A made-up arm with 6 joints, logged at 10 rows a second.
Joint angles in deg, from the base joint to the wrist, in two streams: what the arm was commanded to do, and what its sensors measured. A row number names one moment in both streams.
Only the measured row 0 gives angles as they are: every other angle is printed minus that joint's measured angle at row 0.
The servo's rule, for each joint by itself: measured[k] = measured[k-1] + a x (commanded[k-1-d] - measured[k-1]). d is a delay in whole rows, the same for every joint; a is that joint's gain. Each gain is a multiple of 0.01, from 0.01 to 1. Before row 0 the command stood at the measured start. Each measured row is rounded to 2 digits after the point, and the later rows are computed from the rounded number. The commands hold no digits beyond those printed.
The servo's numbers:
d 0
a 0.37 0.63 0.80 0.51 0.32 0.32
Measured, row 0:
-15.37 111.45 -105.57 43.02 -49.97 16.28
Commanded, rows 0 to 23:
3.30 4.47 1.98 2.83 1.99 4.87
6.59 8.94 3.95 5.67 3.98 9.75
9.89 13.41 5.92 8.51 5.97 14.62
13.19 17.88 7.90 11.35 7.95 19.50
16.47 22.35 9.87 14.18 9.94 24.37
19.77 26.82 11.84 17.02 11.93 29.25
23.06 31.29 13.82 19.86 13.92 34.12
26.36 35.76 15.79 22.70 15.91 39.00
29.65 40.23 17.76 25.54 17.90 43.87
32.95 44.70 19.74 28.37 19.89 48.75
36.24 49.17 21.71 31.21 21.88 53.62
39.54 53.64 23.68 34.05 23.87 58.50
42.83 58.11 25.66 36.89 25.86 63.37
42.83 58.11 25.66 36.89 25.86 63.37
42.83 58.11 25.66 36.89 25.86 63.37
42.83 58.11 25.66 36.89 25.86 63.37
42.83 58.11 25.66 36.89 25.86 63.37
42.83 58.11 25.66 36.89 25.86 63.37
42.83 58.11 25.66 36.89 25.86 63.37
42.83 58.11 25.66 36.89 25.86 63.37
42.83 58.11 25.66 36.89 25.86 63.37
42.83 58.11 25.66 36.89 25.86 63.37
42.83 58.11 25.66 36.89 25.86 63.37
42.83 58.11 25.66 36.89 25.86 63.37
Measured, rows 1 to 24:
1.22 2.82 1.58 1.44 0.64 1.56
3.21 6.68 3.48 3.60 1.71 4.18
5.68 10.92 5.43 6.10 3.07 7.52
8.46 15.30 7.41 8.78 4.63 11.35
11.42 19.74 9.38 11.53 6.33 15.52
14.51 24.20 11.35 14.33 8.12 19.91
17.67 28.67 13.33 17.15 9.98 24.46
20.89 33.14 15.30 19.98 11.88 29.11
24.13 37.61 17.27 22.82 13.81 33.83
27.39 42.08 19.25 25.65 15.76 38.60
30.66 46.55 21.22 28.49 17.72 43.41
33.95 51.02 23.19 31.33 19.69 48.24
37.24 55.49 25.17 34.17 21.66 53.08
39.31 57.14 25.56 35.56 23.00 56.37
40.61 57.75 25.64 36.24 23.92 58.61
41.43 57.98 25.66 36.57 24.54 60.13
41.95 58.06 25.66 36.73 24.96 61.17
42.28 58.09 25.66 36.81 25.25 61.87
42.48 58.10 25.66 36.85 25.45 62.35
42.61 58.11 25.66 36.87 25.58 62.68
42.69 58.11 25.66 36.88 25.67 62.90
42.74 58.11 25.66 36.89 25.73 63.05
42.77 58.11 25.66 36.89 25.77 63.15
42.79 58.11 25.66 36.89 25.80 63.22

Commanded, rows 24 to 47:
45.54 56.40 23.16 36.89 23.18 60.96
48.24 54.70 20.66 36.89 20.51 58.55
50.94 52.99 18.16 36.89 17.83 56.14
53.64 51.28 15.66 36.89 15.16 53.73
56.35 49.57 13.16 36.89 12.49 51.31
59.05 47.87 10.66 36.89 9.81 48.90
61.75 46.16 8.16 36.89 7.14 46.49
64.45 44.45 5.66 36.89 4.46 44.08
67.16 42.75 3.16 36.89 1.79 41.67
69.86 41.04 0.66 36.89 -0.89 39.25
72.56 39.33 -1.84 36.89 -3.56 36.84
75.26 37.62 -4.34 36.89 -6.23 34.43
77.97 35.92 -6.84 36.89 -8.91 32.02
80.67 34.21 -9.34 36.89 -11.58 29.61
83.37 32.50 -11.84 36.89 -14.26 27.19
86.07 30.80 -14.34 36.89 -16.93 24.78
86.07 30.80 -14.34 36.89 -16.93 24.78
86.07 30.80 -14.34 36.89 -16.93 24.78
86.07 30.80 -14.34 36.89 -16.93 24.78
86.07 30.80 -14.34 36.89 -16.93 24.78
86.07 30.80 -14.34 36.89 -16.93 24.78
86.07 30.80 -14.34 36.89 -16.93 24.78
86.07 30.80 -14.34 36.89 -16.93 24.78
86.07 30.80 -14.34 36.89 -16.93 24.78
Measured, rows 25 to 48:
43.81 57.03 23.66 36.89 24.96 62.50
45.45 55.56 21.26 36.89 23.54 61.24
47.48 53.94 18.78 36.89 21.71 59.61
49.76 52.26 16.28 36.89 19.61 57.73
52.20 50.57 13.78 36.89 17.33 55.68
54.73 48.87 11.28 36.89 14.92 53.51
57.33 47.16 8.78 36.89 12.43 51.26
59.96 45.45 6.28 36.89 9.88 48.96
62.62 43.75 3.78 36.89 7.29 46.63
65.30 42.04 1.28 36.89 4.67 44.27
67.99 40.33 -1.22 36.89 2.04 41.89
70.68 38.62 -3.72 36.89 -0.61 39.50
73.38 36.92 -6.22 36.89 -3.27 37.11
76.08 35.21 -8.72 36.89 -5.93 34.71
78.78 33.50 -11.22 36.89 -8.60 32.30
81.48 31.80 -13.72 36.89 -11.27 29.89
83.18 31.17 -14.22 36.89 -13.08 28.25
84.25 30.94 -14.32 36.89 -14.31 27.14
84.92 30.85 -14.34 36.89 -15.15 26.38
85.35 30.82 -14.34 36.89 -15.72 25.87
85.62 30.81 -14.34 36.89 -16.11 25.52
85.79 30.80 -14.34 36.89 -16.37 25.28
85.89 30.80 -14.34 36.89 -16.55 25.12
85.96 30.80 -14.34 36.89 -16.67 25.01

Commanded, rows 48 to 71:
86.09 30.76 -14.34 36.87 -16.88 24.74
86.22 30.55 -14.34 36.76 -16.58 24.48
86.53 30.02 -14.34 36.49 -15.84 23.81
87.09 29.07 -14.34 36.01 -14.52 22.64
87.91 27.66 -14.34 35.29 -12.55 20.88
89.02 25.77 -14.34 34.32 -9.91 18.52
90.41 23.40 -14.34 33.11 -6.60 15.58
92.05 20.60 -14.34 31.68 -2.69 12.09
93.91 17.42 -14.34 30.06 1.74 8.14
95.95 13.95 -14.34 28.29 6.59 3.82
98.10 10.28 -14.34 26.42 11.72 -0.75
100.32 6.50 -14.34 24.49 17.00 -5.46
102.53 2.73 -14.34 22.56 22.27 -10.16
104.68 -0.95 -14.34 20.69 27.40 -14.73
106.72 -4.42 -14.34 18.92 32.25 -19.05
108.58 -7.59 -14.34 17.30 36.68 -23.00
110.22 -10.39 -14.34 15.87 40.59 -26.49
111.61 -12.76 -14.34 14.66 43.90 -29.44
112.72 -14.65 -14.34 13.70 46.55 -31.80
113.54 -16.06 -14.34 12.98 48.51 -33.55
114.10 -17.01 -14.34 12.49 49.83 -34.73
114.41 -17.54 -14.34 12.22 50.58 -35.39
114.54 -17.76 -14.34 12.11 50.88 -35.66
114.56 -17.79 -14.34 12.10 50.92 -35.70
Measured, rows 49 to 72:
86.01 30.77 -14.34 36.88 -16.74 24.92
86.09 30.63 -14.34 36.82 -16.69 24.78
86.25 30.25 -14.34 36.65 -16.42 24.47
86.56 29.51 -14.34 36.32 -15.81 23.88
87.06 28.34 -14.34 35.79 -14.77 22.92
87.79 26.72 -14.34 35.04 -13.21 21.51
88.76 24.63 -14.34 34.06 -11.09 19.61
89.98 22.09 -14.34 32.85 -8.40 17.20
91.43 19.15 -14.34 31.43 -5.16 14.30
93.10 15.87 -14.34 29.83 -1.40 10.95
94.95 12.35 -14.34 28.09 2.80 7.21
96.94 8.66 -14.34 26.25 7.34 3.16
99.01 4.92 -14.34 24.37 12.12 -1.10
101.11 1.22 -14.34 22.49 17.01 -5.46
103.19 -2.33 -14.34 20.67 21.89 -9.81
105.18 -5.64 -14.34 18.95 26.62 -14.03
107.04 -8.63 -14.34 17.38 31.09 -18.02
108.73 -11.23 -14.34 15.99 35.19 -21.67
110.21 -13.38 -14.34 14.82 38.83 -24.91
111.44 -15.07 -14.34 13.88 41.93 -27.67
112.42 -16.29 -14.34 13.17 44.46 -29.93
113.16 -17.08 -14.34 12.69 46.42 -31.68
113.67 -17.51 -14.34 12.39 47.85 -32.95
114.00 -17.69 -14.34 12.24 48.83 -33.83

